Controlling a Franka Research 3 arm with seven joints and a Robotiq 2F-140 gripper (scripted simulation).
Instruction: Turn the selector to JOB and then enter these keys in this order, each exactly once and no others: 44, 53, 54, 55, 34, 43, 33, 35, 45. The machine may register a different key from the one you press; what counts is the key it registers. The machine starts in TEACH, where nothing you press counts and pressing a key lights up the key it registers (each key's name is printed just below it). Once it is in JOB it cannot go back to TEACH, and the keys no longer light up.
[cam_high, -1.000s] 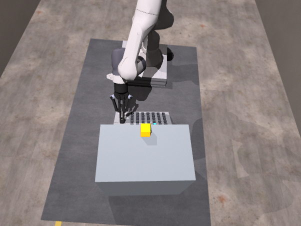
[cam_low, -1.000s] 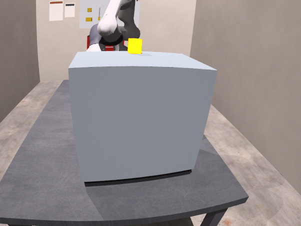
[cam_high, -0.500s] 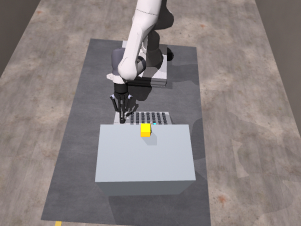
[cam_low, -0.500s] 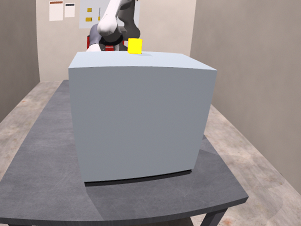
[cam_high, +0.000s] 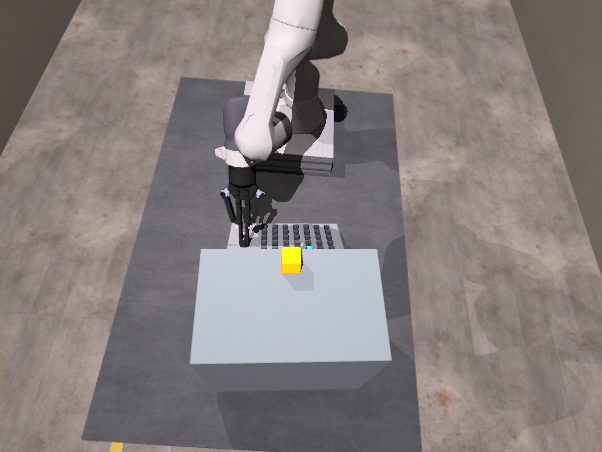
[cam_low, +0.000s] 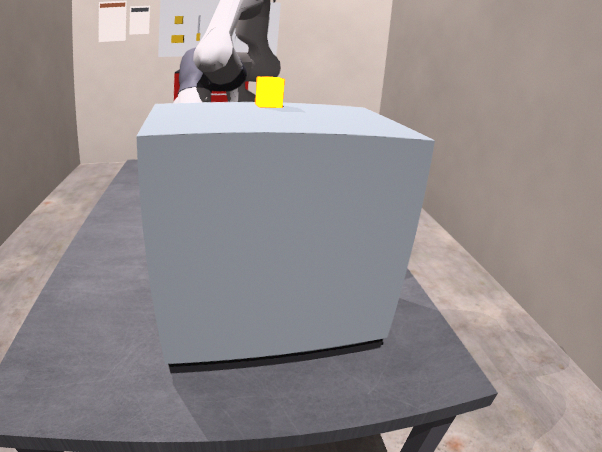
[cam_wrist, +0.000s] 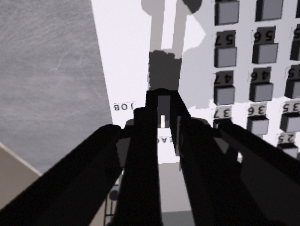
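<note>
The black selector knob lies 2 cm below my hand and 2 cm ahead of it.
</note>
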